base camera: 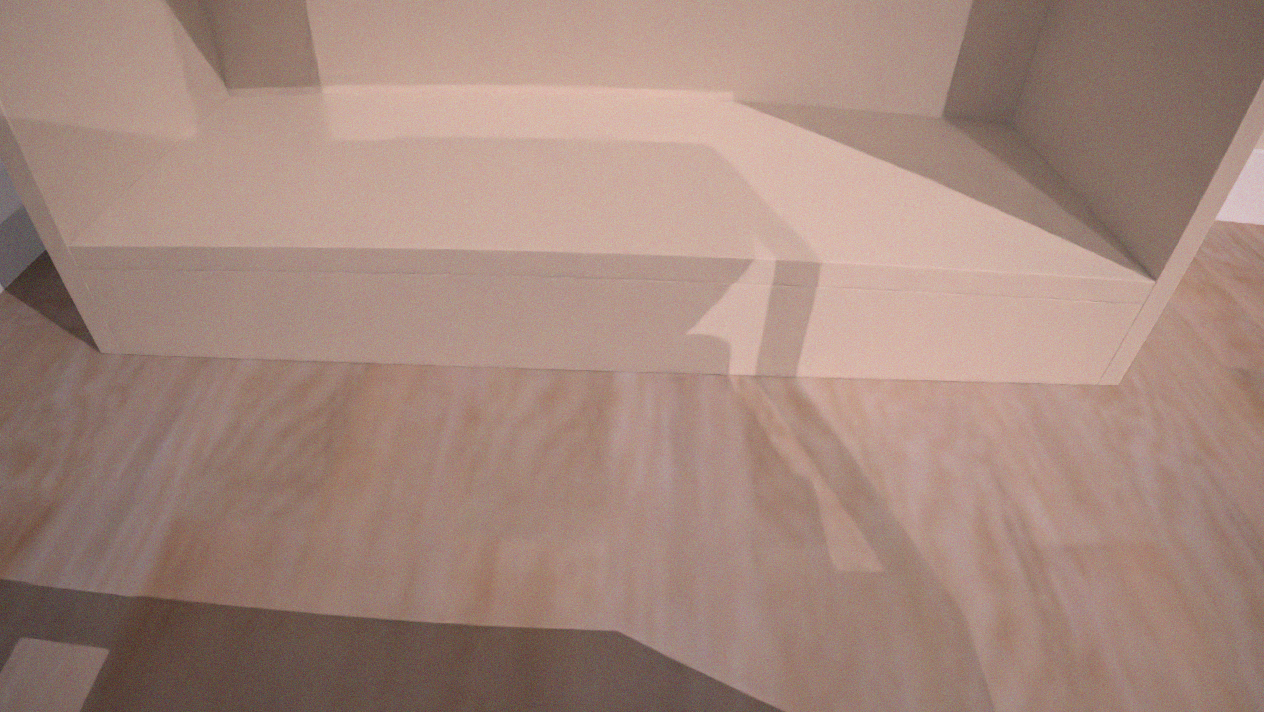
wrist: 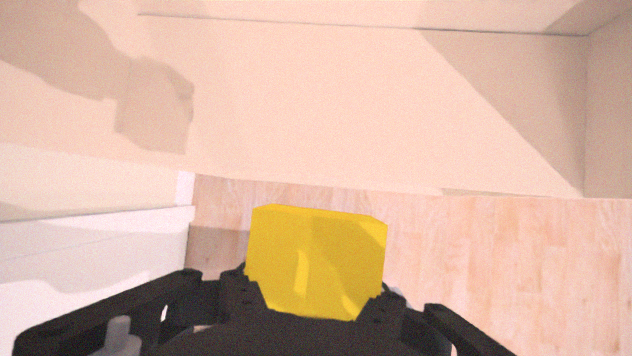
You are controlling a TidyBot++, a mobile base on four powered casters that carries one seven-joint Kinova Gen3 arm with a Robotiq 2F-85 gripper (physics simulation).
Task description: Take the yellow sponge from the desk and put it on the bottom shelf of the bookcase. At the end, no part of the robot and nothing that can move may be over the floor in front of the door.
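Places are measured from the arm's base along level axes (x right, y ahead, z up), in centimetres.
Pixels of known places: gripper, fingertip midpoint: [wrist: 312,278].
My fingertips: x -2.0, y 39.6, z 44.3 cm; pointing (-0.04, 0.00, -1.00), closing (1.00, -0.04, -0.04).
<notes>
Behind a point stands the place of what it marks.
The yellow sponge [wrist: 317,260] {x -1.6, y 41.9, z 48.8 cm} is between the fingers of my gripper [wrist: 312,278] {x -2.0, y 39.6, z 44.3 cm}, which is shut on it. In the wrist view the sponge shows against the floor, just short of the front edge of the bookcase [wrist: 310,110] {x -5.6, y 58.6, z 18.4 cm}. In the base camera view the bookcase [base camera: 530,318] {x -5.4, y 47.6, z -35.1 cm} stands straight ahead, and its bottom shelf [base camera: 495,194] {x -8.4, y 54.7, z -29.6 cm} is low above the floor, with side panels at both ends. The gripper and sponge do not show in the base camera view.
The white door [wrist: 100,265] {x -55.1, y 22.8, z -0.6 cm} and its frame stand at the left in the wrist view, beside the fingers. Wood floor [base camera: 530,459] {x -4.7, y 39.2, z -39.6 cm} [wrist: 525,265] {x 73.0, y 25.0, z -39.7 cm} lies in front of the bookcase. A white baseboard [base camera: 1242,190] {x 72.5, y 77.5, z -35.5 cm} shows to the right of the bookcase. Shadows fall across the shelf and floor.
</notes>
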